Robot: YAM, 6 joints.
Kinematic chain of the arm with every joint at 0, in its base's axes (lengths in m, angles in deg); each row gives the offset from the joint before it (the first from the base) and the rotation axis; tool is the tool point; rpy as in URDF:
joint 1: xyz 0 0 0.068 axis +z
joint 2: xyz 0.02 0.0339 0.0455 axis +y
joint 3: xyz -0.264 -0.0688 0 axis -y
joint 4: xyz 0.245 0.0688 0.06 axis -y
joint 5: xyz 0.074 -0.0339 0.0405 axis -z
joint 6: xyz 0.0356 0 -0.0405 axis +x
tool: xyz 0 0 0 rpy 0 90 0
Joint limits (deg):
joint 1: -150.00..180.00
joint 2: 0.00..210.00
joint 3: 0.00..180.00
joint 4: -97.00..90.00
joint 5: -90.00..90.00
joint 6: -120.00..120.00
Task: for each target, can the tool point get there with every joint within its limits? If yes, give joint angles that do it. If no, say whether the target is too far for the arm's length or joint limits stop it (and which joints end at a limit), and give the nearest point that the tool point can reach.
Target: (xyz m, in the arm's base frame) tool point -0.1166 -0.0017 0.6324
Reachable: yes | joints -5.08 63.39 165.41 -70.82 19.81 -85.83
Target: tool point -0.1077 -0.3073 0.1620
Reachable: yes | joints -105.66 101.82 34.02 64.60 35.69 -74.56
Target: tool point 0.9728 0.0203 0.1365
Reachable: no: too far | nearest point 0.6455 0.0135 0.1286 | short by 0.327 m
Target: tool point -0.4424 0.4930 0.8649
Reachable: no: too far | nearest point -0.2850 0.3176 0.5892 | short by 0.363 m
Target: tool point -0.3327 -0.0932 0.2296
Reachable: no: joint limits stop it (at a limit: joint 1) | nearest point -0.3077 -0.1365 0.2296 | short by 0.050 m
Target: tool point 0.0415 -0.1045 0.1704
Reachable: yes | joints -81.57 54.77 27.20 -64.32 -46.27 1.16
